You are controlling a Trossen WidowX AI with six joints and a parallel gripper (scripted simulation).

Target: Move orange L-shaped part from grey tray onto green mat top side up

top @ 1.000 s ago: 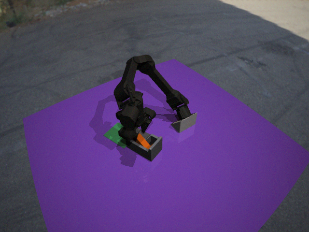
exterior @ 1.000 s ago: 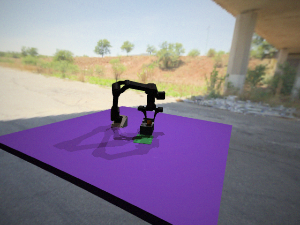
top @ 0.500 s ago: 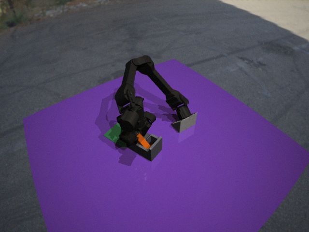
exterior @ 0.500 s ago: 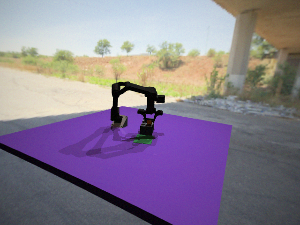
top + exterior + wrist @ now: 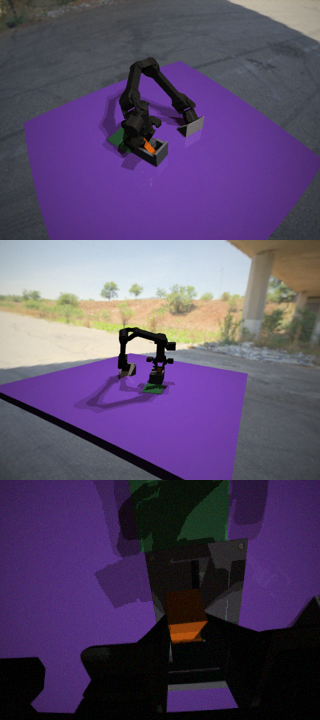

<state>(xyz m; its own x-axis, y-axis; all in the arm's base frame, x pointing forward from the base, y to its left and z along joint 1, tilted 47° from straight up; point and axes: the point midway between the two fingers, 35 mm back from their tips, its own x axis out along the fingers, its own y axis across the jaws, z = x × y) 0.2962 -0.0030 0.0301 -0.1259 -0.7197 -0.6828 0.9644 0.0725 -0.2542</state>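
My gripper tip is now 15 cm to the left of the green mat, 8 cm above it and 2 cm short of it. From my gripper tip the other things lie so: orange L-shaped part 3 cm to the left, 3 cm below, 2 cm behind.
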